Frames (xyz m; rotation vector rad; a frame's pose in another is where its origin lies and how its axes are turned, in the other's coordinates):
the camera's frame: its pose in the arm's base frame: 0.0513 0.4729 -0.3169 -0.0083 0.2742 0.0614
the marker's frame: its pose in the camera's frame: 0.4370 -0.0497 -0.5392 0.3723 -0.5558 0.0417
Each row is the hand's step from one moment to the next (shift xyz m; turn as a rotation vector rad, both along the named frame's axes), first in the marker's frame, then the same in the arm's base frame.
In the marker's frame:
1: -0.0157 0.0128 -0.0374 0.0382 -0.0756 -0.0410
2: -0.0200 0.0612 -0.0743 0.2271 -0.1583 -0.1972
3: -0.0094 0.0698 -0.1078 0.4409 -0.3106 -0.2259
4: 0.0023 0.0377 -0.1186 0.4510 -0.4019 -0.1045
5: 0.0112 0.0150 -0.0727 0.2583 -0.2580 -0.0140
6: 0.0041 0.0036 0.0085 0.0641 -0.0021 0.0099
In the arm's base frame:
1: -0.0069 0.0258 -0.0331 0.0547 -0.0549 -0.0533
2: -0.0065 0.0845 -0.0498 0.2844 -0.0738 -0.1709
3: 0.0113 0.1050 -0.0737 0.5126 -0.2048 -0.1929
4: 0.0285 0.0792 -0.0917 0.5007 -0.3347 -0.1146
5: 0.0277 0.0410 -0.0565 0.2779 -0.2346 -0.0347
6: 0.0014 0.0002 0.0100 0.0594 -0.0057 0.0256

